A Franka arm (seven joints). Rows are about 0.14 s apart.
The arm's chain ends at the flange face. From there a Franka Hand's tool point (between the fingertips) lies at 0.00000 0.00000 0.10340 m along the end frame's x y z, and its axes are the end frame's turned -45 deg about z.
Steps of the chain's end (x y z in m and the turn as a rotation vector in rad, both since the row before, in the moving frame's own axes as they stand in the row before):
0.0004 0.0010 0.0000 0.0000 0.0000 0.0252
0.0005 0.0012 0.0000 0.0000 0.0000 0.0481
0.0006 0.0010 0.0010 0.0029 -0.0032 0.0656
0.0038 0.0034 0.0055 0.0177 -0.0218 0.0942
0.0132 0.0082 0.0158 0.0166 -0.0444 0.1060
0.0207 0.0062 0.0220 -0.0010 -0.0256 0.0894
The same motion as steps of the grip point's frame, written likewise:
-0.0004 0.0010 0.0000 0.0000 0.0000 0.0252
-0.0005 0.0012 0.0000 0.0000 0.0000 0.0481
-0.0003 0.0007 0.0010 0.0043 -0.0002 0.0656
0.0001 0.0022 0.0055 0.0279 -0.0029 0.0942
0.0017 0.0106 0.0157 0.0431 -0.0197 0.1060
0.0084 0.0171 0.0220 0.0174 -0.0188 0.0894

